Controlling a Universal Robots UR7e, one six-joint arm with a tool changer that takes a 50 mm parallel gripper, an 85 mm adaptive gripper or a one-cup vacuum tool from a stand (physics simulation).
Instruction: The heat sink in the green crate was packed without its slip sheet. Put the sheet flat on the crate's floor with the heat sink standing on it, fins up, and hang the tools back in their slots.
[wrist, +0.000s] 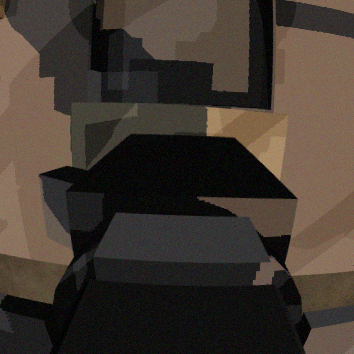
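Places are measured from the arm's base along level axes (x ahead, y left, z up), in centimetres.
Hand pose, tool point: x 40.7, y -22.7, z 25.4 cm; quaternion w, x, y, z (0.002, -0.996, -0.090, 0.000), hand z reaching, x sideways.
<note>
Each offset is from my tool point to the centre of the thing. "spot": to the spot under its first point. Level surfaces: height alone.
My vacuum tool @[dx -1.1, dy +0.1, dz -8.6 cm] (184, 165), a dark blocky body, fills the lower middle of the wrist view; its cup is hidden beneath it. The slip sheet @[spot: dx +3.8, dy +5.6, dz -17.6 cm] (247, 122), a thin tan rectangle partly in grey-green shadow, is held under the tool, its far edge and both far corners showing beyond the body. Just past the sheet's far edge is an open container @[dx -2.4, dy +11.8, dz -27.5 cm] (230, 100) with very dark walls and a brownish floor, cut off by the top of the view. Its colour is too dark to tell. The green crate cannot be made out for certain, and the heat sink does not show.
Brown table top @[dz -29.7 cm] (320, 165) lies on both sides of the sheet. A dark strip (320, 19) crosses the upper right corner. Large dark shadows lie at the upper left. A mottled olive-brown band (25, 277) shows beyond the table at the lower left and right.
</note>
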